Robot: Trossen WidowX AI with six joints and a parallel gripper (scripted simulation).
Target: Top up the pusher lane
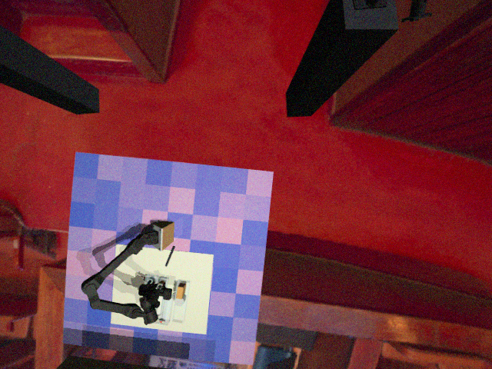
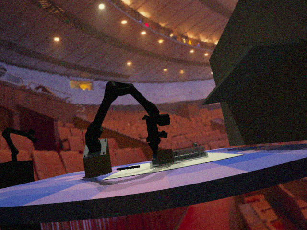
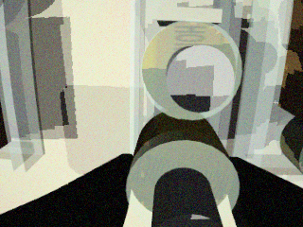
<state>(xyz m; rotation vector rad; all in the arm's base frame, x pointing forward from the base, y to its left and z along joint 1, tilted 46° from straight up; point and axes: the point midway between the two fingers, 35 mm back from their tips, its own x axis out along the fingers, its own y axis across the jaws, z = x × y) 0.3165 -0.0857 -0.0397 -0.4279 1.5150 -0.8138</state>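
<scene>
Right now my gripper tip is 6 cm short of the cream mat, 5 cm above it and 3 cm to the left of it. Round my gripper tip: clear lane rack (15 cm ahead, 3 cm below, 1 cm to the right); then thin black rod (16 cm behind, 5 cm to the left, 4 cm below).
</scene>
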